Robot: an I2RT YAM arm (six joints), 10 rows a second.
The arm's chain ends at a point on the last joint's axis. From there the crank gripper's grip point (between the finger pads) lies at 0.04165 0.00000 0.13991 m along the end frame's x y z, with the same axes.
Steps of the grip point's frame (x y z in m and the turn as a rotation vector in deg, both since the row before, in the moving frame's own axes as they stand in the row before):
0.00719, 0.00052, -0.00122, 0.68, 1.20, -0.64
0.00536, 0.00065, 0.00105, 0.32, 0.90, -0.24
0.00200, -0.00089, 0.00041, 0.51, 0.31, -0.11
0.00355, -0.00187, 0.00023, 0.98, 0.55, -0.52
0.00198, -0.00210, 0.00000, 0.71, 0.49, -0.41
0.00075, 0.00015, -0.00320, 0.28, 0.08, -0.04
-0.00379, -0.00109, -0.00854, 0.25, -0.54, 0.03
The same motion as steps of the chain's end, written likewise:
0.00428, 0.00266, -0.00030, 0.68, 1.20, -0.64
0.00317, 0.00161, 0.00172, 0.32, 0.90, -0.24
0.00124, 0.00044, 0.00064, 0.51, 0.31, -0.11
0.00222, 0.00090, 0.00066, 0.98, 0.55, -0.52
0.00079, -0.00007, 0.00037, 0.71, 0.49, -0.41
0.00055, 0.00086, -0.00314, 0.28, 0.08, -0.04
-0.00247, -0.00050, -0.00893, 0.25, -0.54, 0.03

